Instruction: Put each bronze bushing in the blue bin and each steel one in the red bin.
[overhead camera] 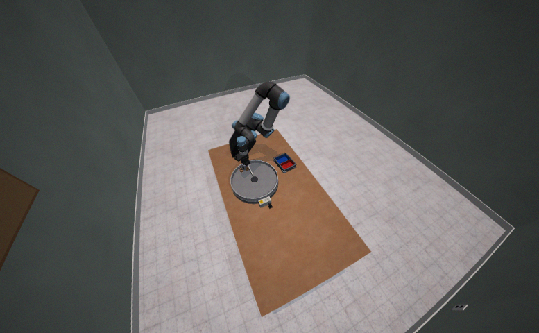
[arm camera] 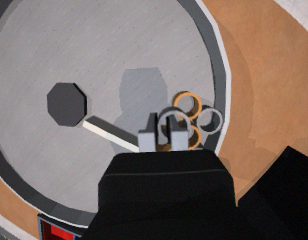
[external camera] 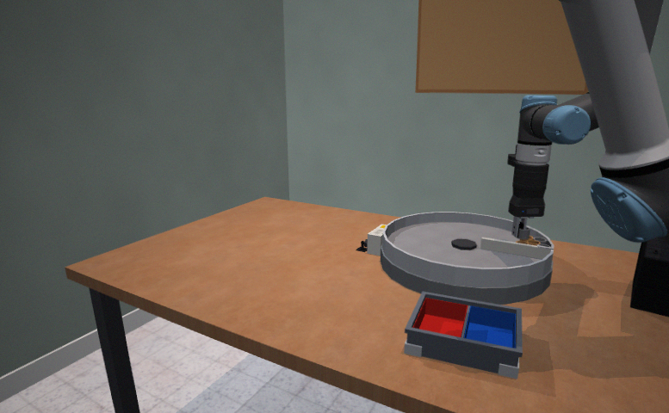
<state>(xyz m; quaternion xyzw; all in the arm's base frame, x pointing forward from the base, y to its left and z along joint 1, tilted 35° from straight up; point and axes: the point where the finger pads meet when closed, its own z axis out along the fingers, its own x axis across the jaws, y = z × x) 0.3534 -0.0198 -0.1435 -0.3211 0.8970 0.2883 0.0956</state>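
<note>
The bin is 20 mm behind my hand, 400 mm to the left of it and 80 mm below it. Also, from my hand: grey turntable (120 mm ahead, 60 mm to the left, 50 mm below).
</note>
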